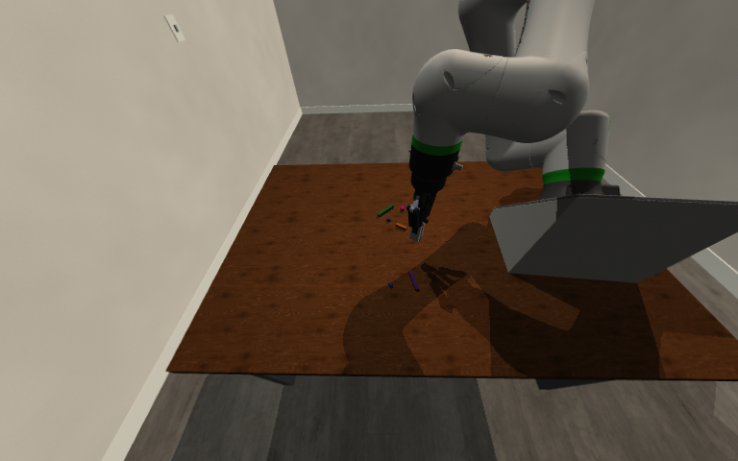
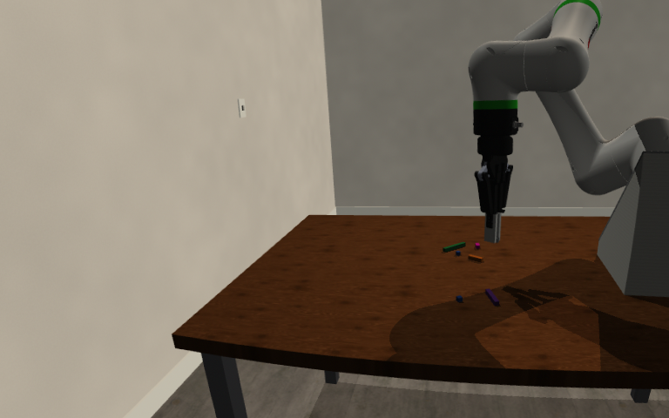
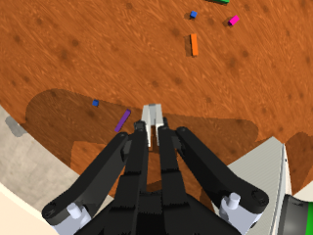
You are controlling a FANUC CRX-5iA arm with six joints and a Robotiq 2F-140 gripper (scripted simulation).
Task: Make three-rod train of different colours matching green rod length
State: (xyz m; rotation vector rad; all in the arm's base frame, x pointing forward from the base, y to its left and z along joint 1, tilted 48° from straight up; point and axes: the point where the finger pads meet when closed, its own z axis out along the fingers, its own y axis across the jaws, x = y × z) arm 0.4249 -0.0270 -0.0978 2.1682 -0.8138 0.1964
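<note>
Right now the green rod is 22 cm to the right of my hand, 13 cm below it and 8 cm ahead of it. The rest, counted from my hand: orange rod (13 cm to the right, 13 cm below, 2 cm ahead); then grey rod (3 cm below); then purple rod (13 cm below, 9 cm to the left, 1 cm ahead).
</note>
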